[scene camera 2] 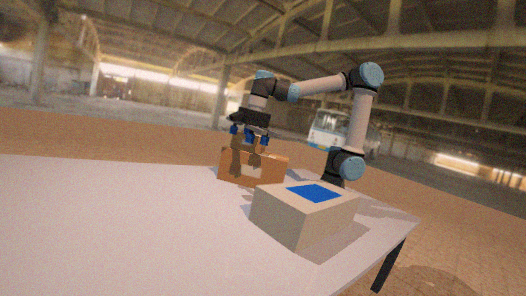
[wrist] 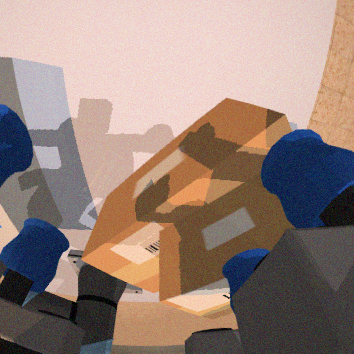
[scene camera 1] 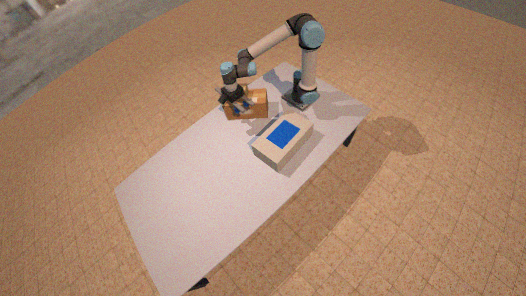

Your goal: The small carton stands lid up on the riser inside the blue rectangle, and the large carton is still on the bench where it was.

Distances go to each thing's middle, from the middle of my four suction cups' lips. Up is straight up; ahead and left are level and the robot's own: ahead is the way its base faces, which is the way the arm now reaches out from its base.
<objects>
I see the beige riser (scene camera 2: 297, 215) 80 mm behind my suction cup, 340 mm to the left of it and 170 mm below it. Also, from my suction cup: small carton (wrist: 192, 250): 80 mm behind, 100 mm to the right, 40 mm below; then large carton (scene camera 2: 236, 166): 110 mm behind, 60 mm to the right, 160 mm below.
</objects>
